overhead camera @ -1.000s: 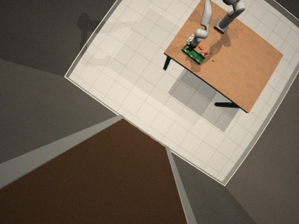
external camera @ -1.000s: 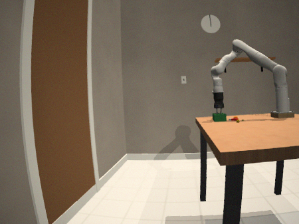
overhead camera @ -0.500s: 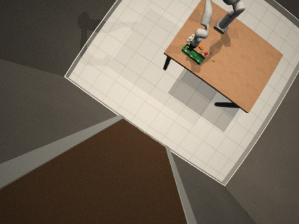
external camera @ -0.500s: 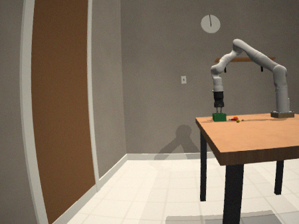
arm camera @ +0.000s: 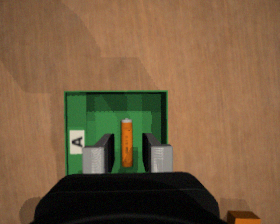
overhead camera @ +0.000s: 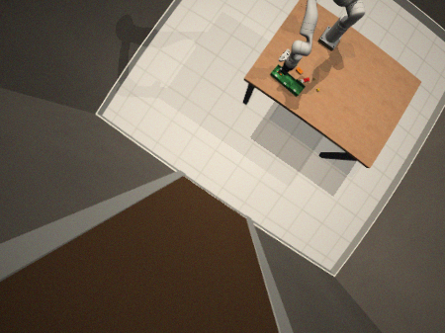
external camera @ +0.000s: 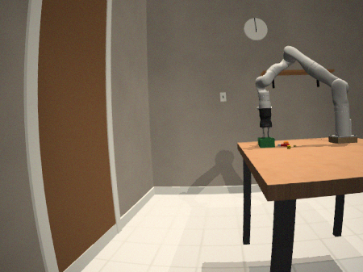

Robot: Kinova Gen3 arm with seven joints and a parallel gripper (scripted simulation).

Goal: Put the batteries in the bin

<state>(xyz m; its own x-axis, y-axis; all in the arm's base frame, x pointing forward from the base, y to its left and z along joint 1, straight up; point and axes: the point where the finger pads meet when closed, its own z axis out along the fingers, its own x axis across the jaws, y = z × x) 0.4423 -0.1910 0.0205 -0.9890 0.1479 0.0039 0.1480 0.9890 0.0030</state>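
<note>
Now: hand 50 mm above the orange cylindrical battery. The rest, counted from my hand: green bin strip: 20 mm ahead, 80 mm to the left, 40 mm below; orange nine-volt battery: 90 mm behind, 130 mm to the left, 50 mm below; red thing: 50 mm behind, 180 mm to the left, 50 mm below.
</note>
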